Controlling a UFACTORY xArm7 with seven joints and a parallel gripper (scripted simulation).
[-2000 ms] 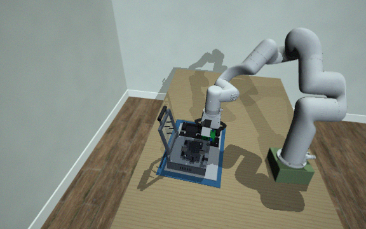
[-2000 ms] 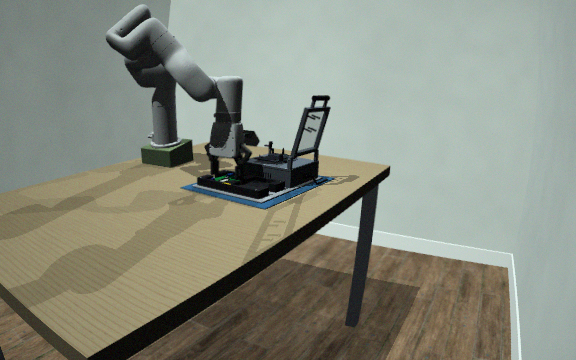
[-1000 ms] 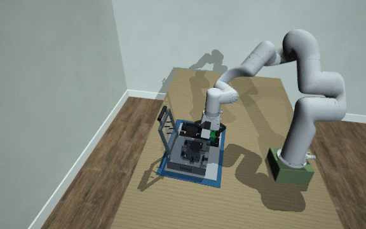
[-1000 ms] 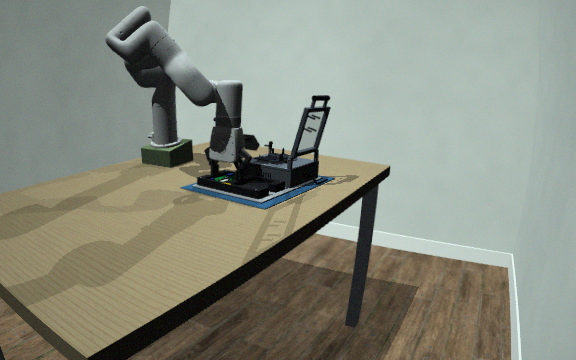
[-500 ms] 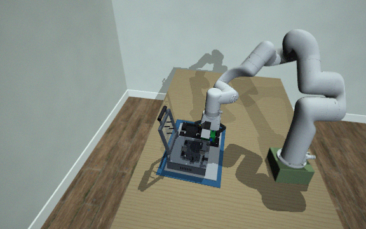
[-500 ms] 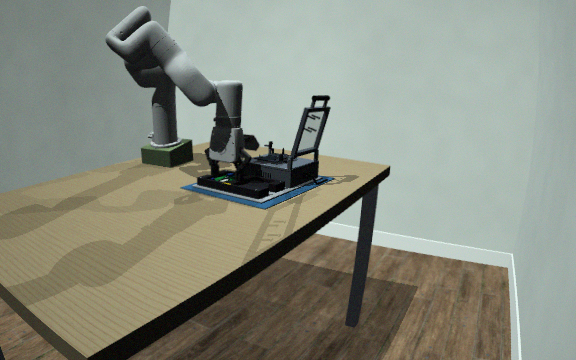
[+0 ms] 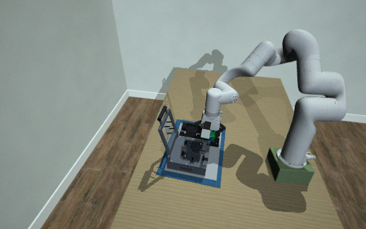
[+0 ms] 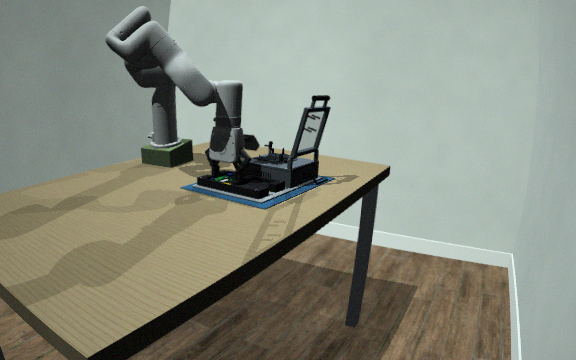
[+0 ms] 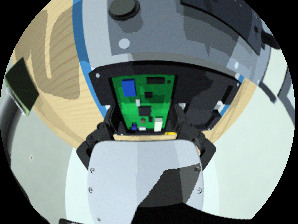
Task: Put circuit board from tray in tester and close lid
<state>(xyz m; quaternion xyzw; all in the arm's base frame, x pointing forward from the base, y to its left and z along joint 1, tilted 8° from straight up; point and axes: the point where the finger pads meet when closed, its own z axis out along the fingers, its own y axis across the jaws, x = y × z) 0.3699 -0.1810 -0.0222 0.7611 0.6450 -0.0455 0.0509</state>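
My hand is right at the green circuit board. The rest, counted from my hand: lid 210 mm ahead, 140 mm to the left, 160 mm above; tester plate 90 mm ahead, 160 mm to the left, 50 mm above.
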